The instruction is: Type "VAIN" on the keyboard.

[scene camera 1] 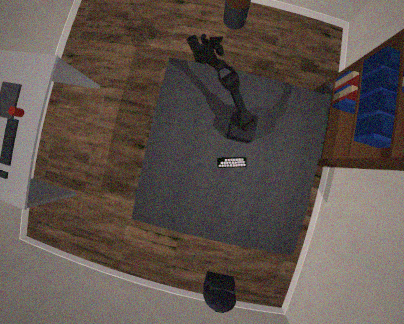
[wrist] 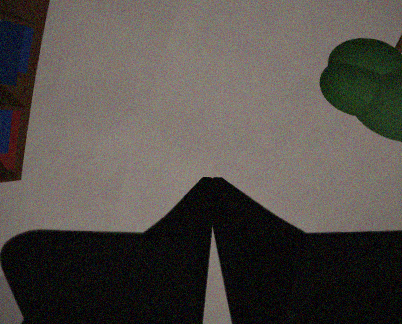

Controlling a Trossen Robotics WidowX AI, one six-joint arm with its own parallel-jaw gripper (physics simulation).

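Pixels of known places: gripper, between the fingertips: [scene camera 1: 222, 37] [wrist: 211, 187]; arm's base, origin of its link: [scene camera 1: 244, 125].
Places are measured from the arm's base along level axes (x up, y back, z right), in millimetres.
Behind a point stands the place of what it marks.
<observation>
The keyboard [scene camera 1: 232, 162] {x -150, y -243, z -35 mm} is a small black board with rows of white keys. It lies flat on the dark grey square surface [scene camera 1: 190, 190] {x -166, y -546, z 174 mm}, just below the arm's base in the scene view. It does not show in the wrist view. My gripper [scene camera 1: 205, 45] [wrist: 211, 187] {x 143, y 430, z 317 mm} is shut, with its black fingertips touching and nothing between them. In the scene view it is at the far end of the raised arm, beyond the upper edge of the grey surface and well away from the keyboard. Its fingertips are too small and dark there to make out.
The arm's base [scene camera 1: 242, 131] {x -1, y -42, z -4 mm} stands on the grey surface above the keyboard. A brown bookshelf [scene camera 1: 360, 163] [wrist: 31, 75] with blue and red items stands at the right in the scene view. A dark chair-like object [scene camera 1: 220, 292] is at the bottom. Green foliage [wrist: 362, 82] shows in the wrist view.
</observation>
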